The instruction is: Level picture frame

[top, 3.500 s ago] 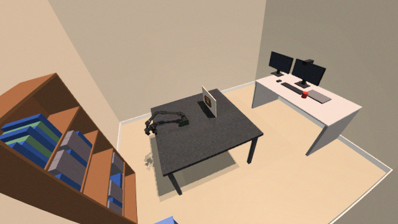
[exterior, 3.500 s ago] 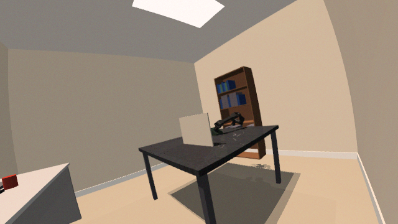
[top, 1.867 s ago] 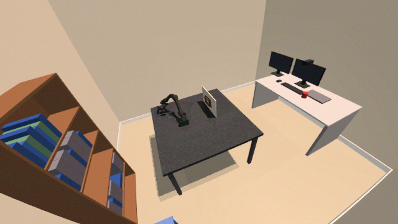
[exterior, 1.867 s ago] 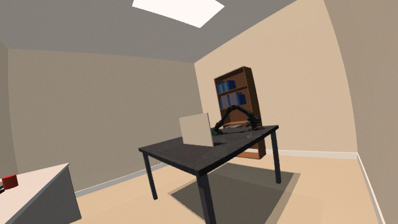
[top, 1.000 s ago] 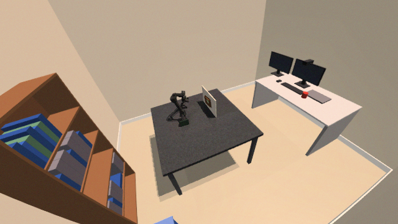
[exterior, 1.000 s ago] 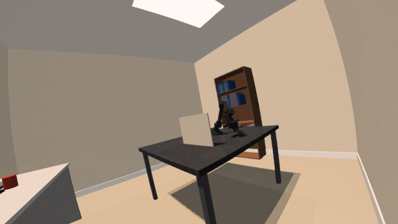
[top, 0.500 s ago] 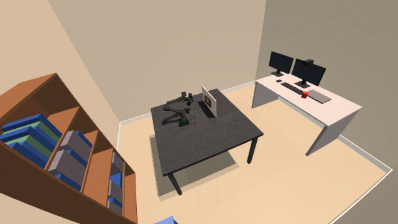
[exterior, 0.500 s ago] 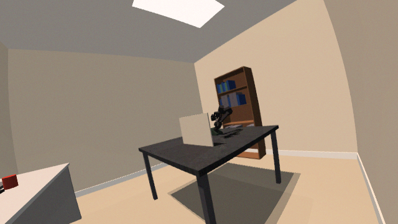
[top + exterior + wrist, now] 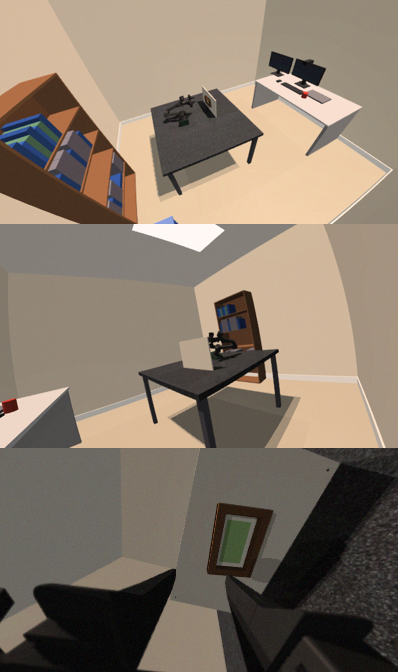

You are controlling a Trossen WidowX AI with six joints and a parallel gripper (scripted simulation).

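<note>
My gripper tip is 190 mm short of the picture frame, 20 mm to the left of it and 90 mm above it.
</note>
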